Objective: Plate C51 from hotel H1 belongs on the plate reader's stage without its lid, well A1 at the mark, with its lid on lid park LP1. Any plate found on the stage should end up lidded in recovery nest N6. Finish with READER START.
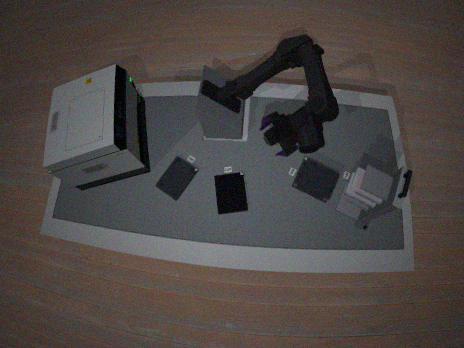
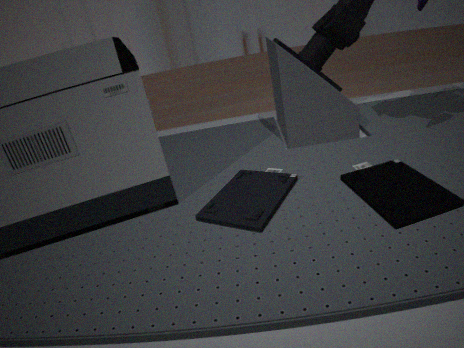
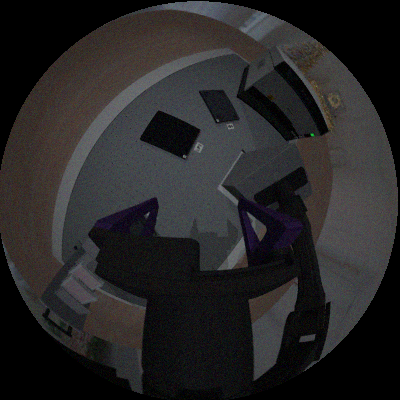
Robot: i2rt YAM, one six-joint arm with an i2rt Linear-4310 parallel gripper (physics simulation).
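Where they show: gripper, between the fingertips: (image 2: 445, 17) (image 3: 197, 201); arm's base, origin of its link: (image 1: 221, 97) (image 2: 306, 66) (image 3: 281, 187).
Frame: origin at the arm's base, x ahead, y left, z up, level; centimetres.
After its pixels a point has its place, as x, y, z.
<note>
My gripper (image 1: 270, 141) @[24.1, 20.7, 9.2] (image 3: 197, 201) @[24.1, 20.7, 9.2] has purple fingers spread wide; it is open and empty, above the table between the arm's wedge stand and the right-hand dark pad. The plate reader (image 1: 82, 120) @[21.6, -51.8, 15.2] (image 2: 85, 145) @[34.3, -41.4, 0.1] (image 3: 285, 97) @[17.9, -34.7, 3.6] stands at the left with a green light; its stage does not show. Several pale and pinkish plates (image 1: 358, 184) (image 3: 86, 276) are stacked at the right, by a see-through housing; C51 cannot be picked out. A black pad (image 1: 231, 193) @[36.7, 7.7, -14.4] (image 2: 400, 192) @[38.2, 7.1, -14.4] (image 3: 171, 134) @[35.6, 7.8, -14.4] lies mid-table, its small label too blurred to read surely.
A dark grey pad (image 1: 177, 178) @[32.6, -16.2, -14.3] (image 2: 247, 200) @[34.3, -17.1, -14.2] (image 3: 219, 105) @[31.7, -15.5, -14.3] lies nearer the reader. Another dark pad (image 1: 317, 179) @[29.3, 41.9, -9.4] lies left of the plate stack. The grey wedge stand (image 1: 222, 122) @[10.8, 1.8, -2.6] (image 2: 315, 105) @[11.2, -0.6, -6.8] (image 3: 265, 167) @[9.9, 0.9, -0.6] carries the arm's base. A black handle (image 1: 407, 183) @[38.2, 65.2, 19.6] (image 3: 57, 323) stands at the far right.
</note>
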